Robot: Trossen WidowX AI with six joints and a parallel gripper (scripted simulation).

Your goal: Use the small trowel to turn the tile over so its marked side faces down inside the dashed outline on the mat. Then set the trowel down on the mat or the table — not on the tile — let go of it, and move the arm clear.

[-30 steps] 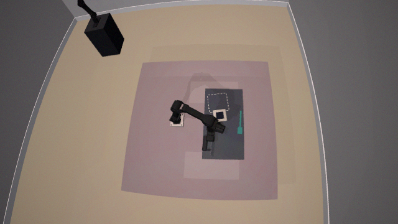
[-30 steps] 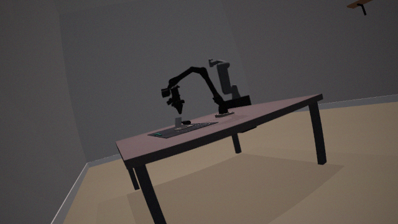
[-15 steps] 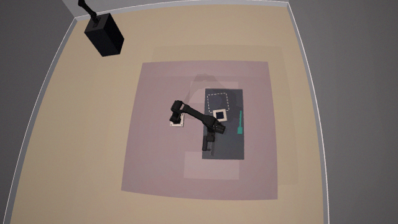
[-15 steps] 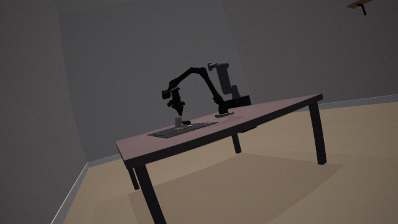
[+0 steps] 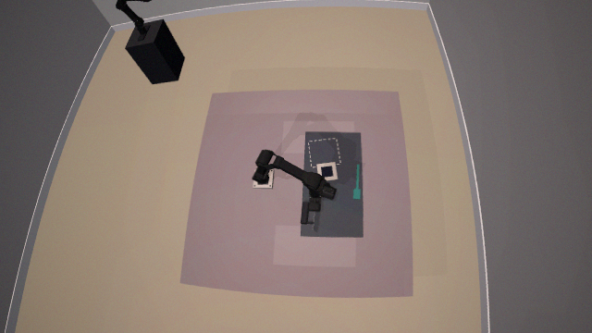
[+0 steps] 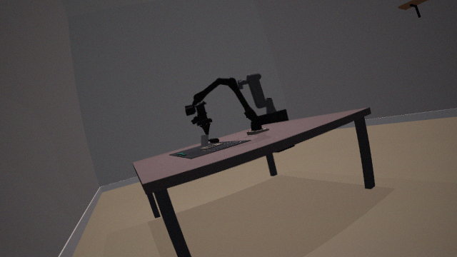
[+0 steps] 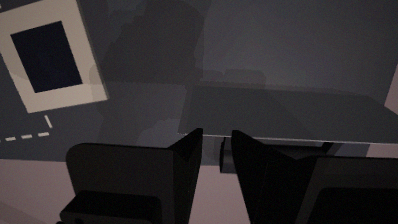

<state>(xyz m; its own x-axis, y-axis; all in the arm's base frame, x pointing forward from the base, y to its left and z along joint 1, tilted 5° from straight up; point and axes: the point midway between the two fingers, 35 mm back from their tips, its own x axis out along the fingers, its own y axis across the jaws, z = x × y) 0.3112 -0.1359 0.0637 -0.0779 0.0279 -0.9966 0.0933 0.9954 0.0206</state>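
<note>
My gripper tip is now 9 cm short of the dark mat, 12 cm to the right of it and 9 cm above it. From my gripper tip the other things lie so: tile: 6 cm ahead, 18 cm to the left, 7 cm below; teal long-handled tool: 23 cm ahead, 9 cm to the left, 7 cm below.
</note>
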